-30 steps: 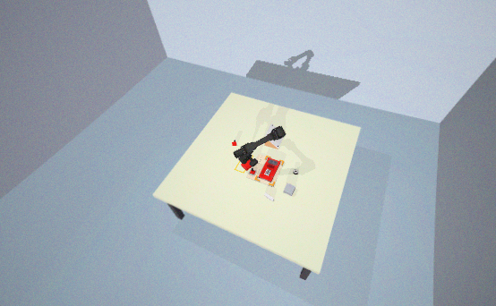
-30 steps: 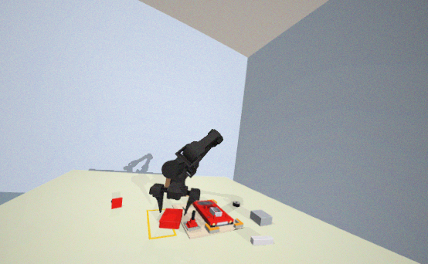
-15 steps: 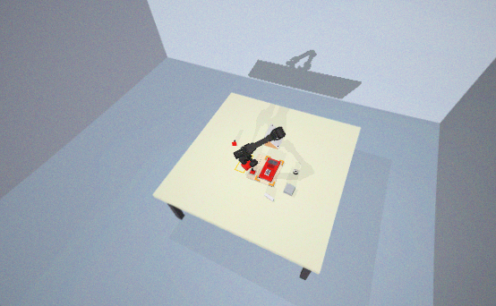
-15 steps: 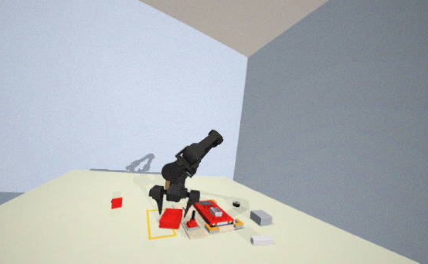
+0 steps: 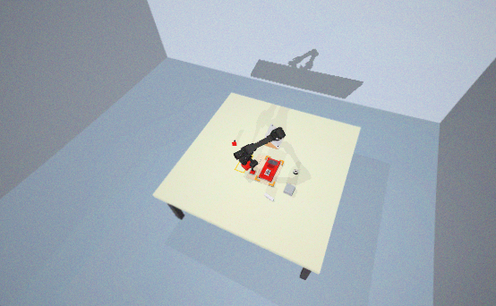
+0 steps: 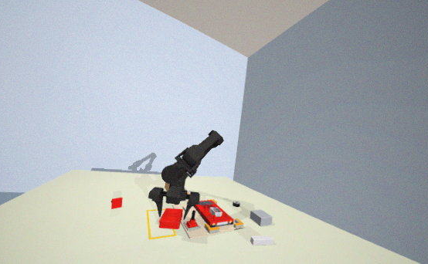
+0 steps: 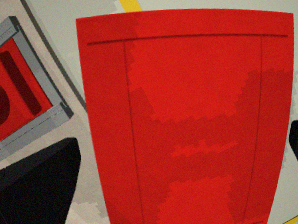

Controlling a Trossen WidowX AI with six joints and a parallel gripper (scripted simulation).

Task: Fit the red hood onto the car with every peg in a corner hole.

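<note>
Now: gripper tip 18 cm to the right of the grey engine block, 2 cm short of it and 1 cm below it. Also, from my gripper tip: small black cylinder 38 cm to the left, 9 cm behind, 1 cm below; then pale grey bar 27 cm to the left, 20 cm ahead, 1 cm below; then red hood right at my gripper tip.
</note>
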